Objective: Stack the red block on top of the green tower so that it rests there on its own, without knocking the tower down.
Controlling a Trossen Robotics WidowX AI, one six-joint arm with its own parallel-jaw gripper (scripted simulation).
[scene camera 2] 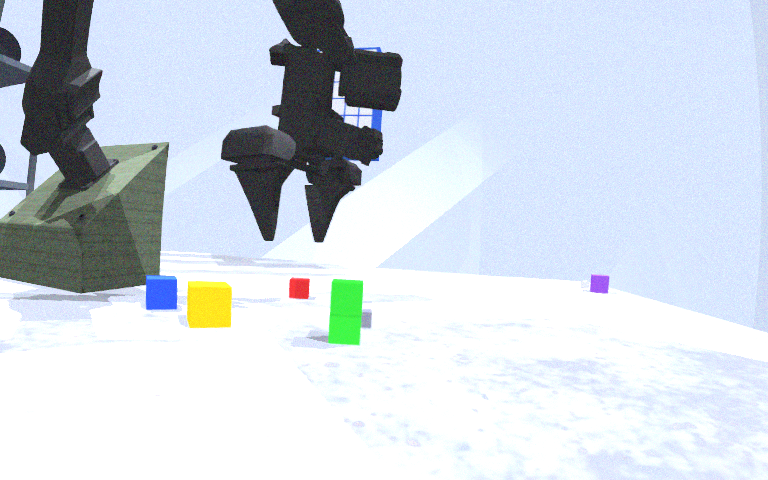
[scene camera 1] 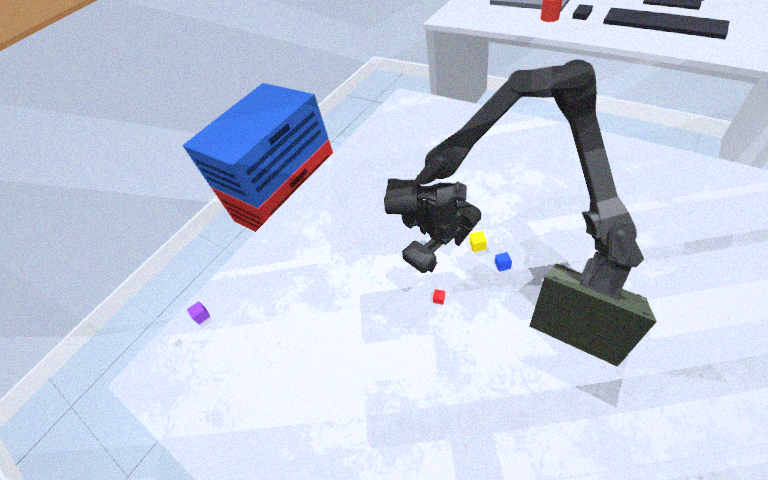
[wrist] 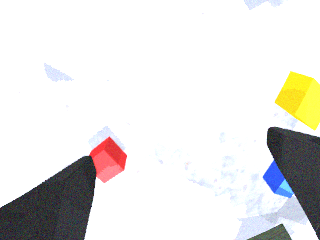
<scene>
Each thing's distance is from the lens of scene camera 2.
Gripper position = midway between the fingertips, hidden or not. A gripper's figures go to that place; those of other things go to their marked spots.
gripper (scene camera 2: pixel 295 241): 0.42 m
blue block (scene camera 2: pixel 161 291): 0.39 m
</scene>
